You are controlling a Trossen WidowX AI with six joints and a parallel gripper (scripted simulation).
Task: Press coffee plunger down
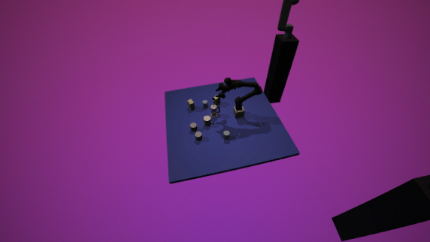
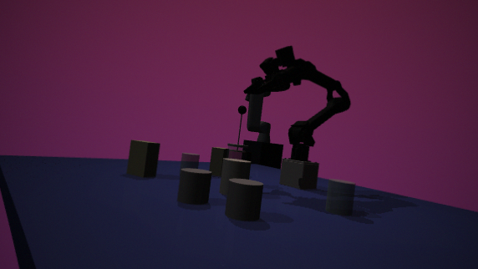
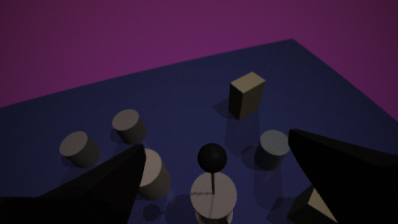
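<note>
Now: the coffee press 1 cm ahead of my gripper tip and 20 cm below it.
</note>
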